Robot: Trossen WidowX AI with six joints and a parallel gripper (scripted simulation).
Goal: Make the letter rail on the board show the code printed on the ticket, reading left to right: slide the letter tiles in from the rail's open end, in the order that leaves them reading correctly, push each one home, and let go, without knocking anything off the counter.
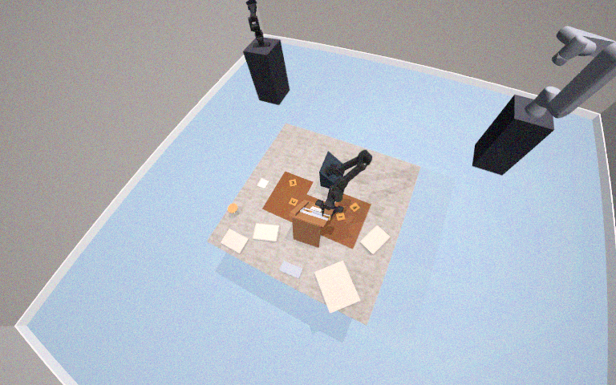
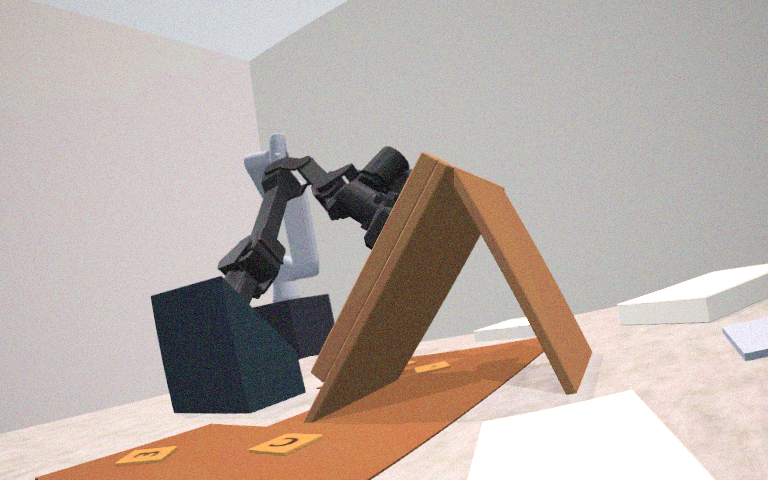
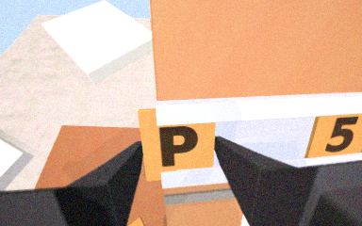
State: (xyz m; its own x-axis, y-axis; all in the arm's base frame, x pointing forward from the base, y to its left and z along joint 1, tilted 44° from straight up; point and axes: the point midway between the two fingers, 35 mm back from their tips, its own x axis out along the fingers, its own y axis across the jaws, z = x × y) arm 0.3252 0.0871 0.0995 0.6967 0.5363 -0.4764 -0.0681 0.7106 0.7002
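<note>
Now: the orange tile marked 5 1 cm ahead of my gripper tip and 14 cm to the right of it. Round my gripper tip: j tile (11 cm behind, 7 cm to the left, 17 cm below); then white ticket (5 cm behind, 11 cm to the right, 7 cm below); then orange tile marked p (right at my gripper tip).
</note>
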